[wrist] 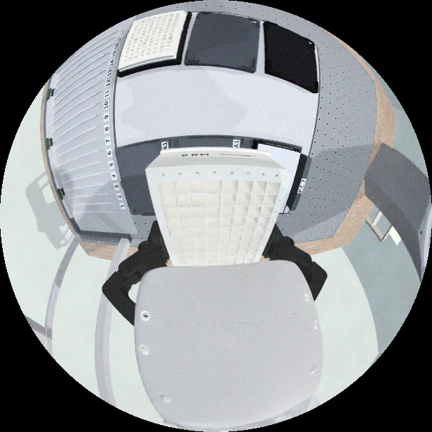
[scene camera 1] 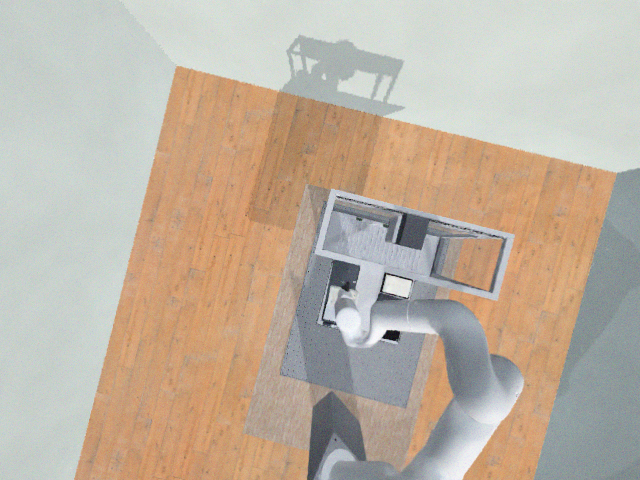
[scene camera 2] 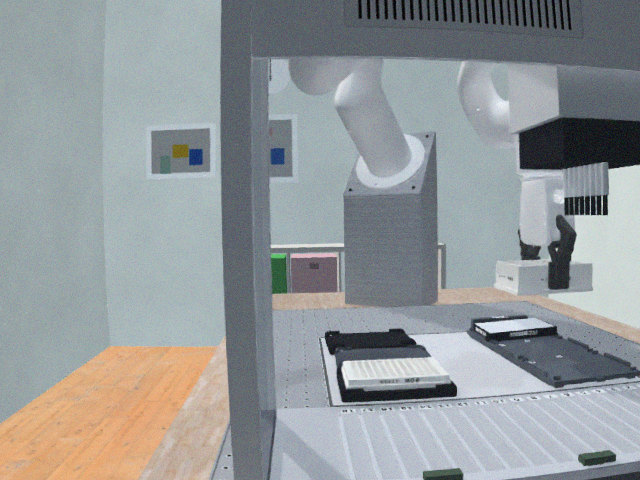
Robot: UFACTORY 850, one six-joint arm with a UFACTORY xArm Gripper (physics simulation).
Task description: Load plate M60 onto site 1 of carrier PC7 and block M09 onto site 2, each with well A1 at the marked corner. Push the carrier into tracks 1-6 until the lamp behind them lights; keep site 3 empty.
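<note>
My gripper [scene camera 2: 543, 271] [wrist: 214, 217] is shut on the white deep-well block M09 [scene camera 2: 511, 276] [wrist: 215, 215], its black fingers on two opposite sides. The block is held level, well above the dark carrier PC7 [scene camera 1: 345, 270] [scene camera 2: 578, 356] [wrist: 136, 167]. In the wrist view the block's M09 label faces the top and its row letters run along that edge. A flat white-topped plate [scene camera 2: 516, 326] [wrist: 290, 165], apparently M60, sits in the carrier at the end by the PC7 tag. Two A1 tags show along the carrier's edge. The block hides part of carrier and plate.
Another white block [scene camera 1: 397, 285] [scene camera 2: 395, 370] [wrist: 152, 40] stands in a black holder beside dark nests [wrist: 222, 40] [wrist: 290, 55]. The numbered track deck [scene camera 2: 413, 439] [wrist: 85, 125] lies under a grey frame [scene camera 2: 237, 206]. A pipetting head [scene camera 2: 547, 144] hangs there. Small green blocks [scene camera 2: 597, 457] [scene camera 2: 442, 474] line the deck's rear.
</note>
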